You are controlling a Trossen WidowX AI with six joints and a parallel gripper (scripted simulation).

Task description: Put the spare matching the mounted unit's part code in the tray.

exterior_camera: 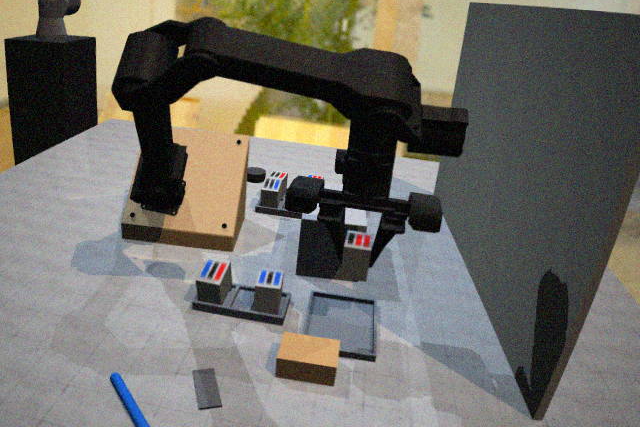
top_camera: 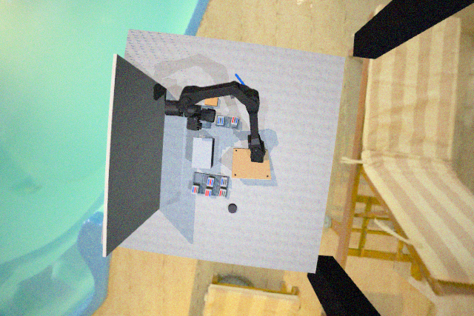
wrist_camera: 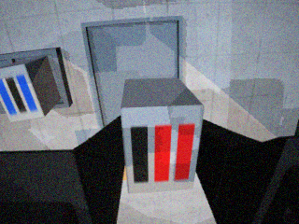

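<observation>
My gripper tip is now 10 mm past the dark grey tray and 100 mm above it. Also, from my gripper tip: rack 150 mm behind, 20 mm to the left, 90 mm below; then orange block 40 mm behind, 90 mm to the right, 90 mm below; then grey cube 40 mm behind, 210 mm to the left, 50 mm below.
</observation>
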